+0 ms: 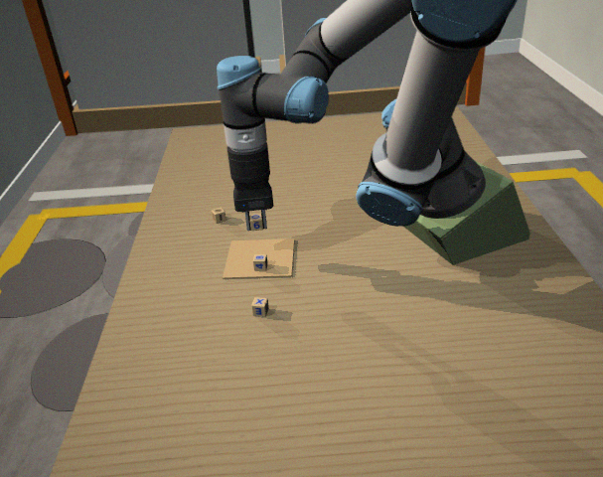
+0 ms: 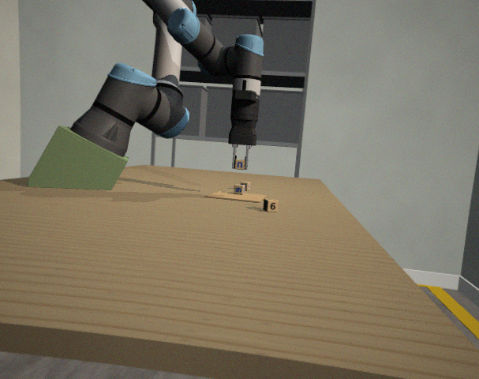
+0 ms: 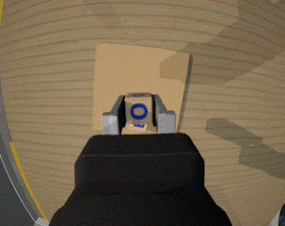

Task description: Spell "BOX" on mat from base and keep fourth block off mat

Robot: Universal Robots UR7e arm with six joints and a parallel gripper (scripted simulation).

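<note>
Now: the mat 90 mm below my hand. From my hand the other things lie so: B block 80 mm below, 40 mm to the left; then X block 180 mm to the left, 80 mm below, 10 mm behind; then O block 10 mm below.
</note>
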